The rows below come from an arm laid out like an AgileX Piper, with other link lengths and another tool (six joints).
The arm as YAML. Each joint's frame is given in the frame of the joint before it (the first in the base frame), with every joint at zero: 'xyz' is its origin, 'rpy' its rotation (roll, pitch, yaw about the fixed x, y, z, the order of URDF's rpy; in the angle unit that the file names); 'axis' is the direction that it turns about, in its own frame. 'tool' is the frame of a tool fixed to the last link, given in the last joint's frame.
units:
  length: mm
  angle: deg
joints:
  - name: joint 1
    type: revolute
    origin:
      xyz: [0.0, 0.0, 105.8]
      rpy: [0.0, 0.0, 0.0]
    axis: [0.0, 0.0, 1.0]
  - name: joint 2
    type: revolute
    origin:
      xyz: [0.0, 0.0, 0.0]
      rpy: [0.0, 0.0, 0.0]
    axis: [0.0, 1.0, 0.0]
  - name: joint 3
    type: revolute
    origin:
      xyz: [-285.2, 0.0, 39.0]
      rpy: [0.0, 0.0, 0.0]
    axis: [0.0, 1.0, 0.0]
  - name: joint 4
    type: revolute
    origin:
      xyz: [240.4, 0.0, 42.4]
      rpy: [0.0, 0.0, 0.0]
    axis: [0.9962, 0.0, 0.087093]
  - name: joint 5
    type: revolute
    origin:
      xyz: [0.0, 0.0, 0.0]
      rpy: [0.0, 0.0, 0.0]
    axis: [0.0, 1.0, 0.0]
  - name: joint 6
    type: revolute
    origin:
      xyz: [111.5, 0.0, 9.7]
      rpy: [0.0, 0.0, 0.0]
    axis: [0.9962, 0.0, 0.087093]
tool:
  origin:
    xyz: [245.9, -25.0, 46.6]
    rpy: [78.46, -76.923, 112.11]
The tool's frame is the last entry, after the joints.
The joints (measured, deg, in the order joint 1, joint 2, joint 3, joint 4, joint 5, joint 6), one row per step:
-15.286 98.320 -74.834 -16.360 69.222 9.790
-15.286 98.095 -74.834 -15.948 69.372 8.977
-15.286 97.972 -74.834 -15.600 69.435 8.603
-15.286 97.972 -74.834 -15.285 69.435 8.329
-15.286 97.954 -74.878 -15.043 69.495 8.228
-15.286 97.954 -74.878 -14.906 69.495 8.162
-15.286 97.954 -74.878 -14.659 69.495 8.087
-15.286 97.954 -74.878 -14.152 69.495 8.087
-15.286 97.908 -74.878 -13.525 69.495 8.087
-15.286 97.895 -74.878 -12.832 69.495 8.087
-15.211 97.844 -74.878 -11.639 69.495 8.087
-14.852 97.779 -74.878 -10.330 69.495 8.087
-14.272 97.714 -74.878 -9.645 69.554 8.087
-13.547 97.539 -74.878 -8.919 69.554 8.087
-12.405 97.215 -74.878 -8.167 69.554 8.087
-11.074 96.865 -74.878 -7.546 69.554 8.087
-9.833 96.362 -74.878 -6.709 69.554 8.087
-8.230 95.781 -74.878 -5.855 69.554 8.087
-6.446 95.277 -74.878 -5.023 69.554 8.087
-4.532 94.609 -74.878 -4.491 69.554 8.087
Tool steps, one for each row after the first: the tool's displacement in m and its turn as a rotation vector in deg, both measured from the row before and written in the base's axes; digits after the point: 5 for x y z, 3 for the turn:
0.00030 0.00245 0.00045 0.358 0.038 0.614
0.00034 0.00197 0.00003 0.303 -0.049 0.236
0.00041 0.00177 -0.00062 0.293 -0.009 0.167
0.00022 0.00131 -0.00017 0.218 -0.038 0.008
0.00015 0.00076 -0.00026 0.127 -0.018 0.021
0.00025 0.00136 -0.00046 0.227 -0.044 -0.004
0.00044 0.00275 -0.00092 0.465 -0.127 -0.157
0.00065 0.00339 -0.00082 0.563 -0.202 -0.194
0.00066 0.00378 -0.00110 0.632 -0.186 -0.214
0.00148 0.00692 -0.00162 1.081 -0.348 -0.294
0.00254 0.00918 -0.00157 1.186 -0.386 -0.044
0.00218 0.00709 -0.00060 0.626 -0.170 0.360
0.00313 0.00806 0.00011 0.629 -0.336 0.504
0.00444 0.01060 0.00105 0.626 -0.477 0.916
0.00458 0.01108 0.00142 0.510 -0.463 1.148
0.00452 0.01185 0.00217 0.697 -0.640 1.000
0.00506 0.01424 0.00271 0.719 -0.703 1.365
0.00467 0.01544 0.00232 0.730 -0.602 1.559
0.00450 0.01469 0.00369 0.447 -0.714 1.776

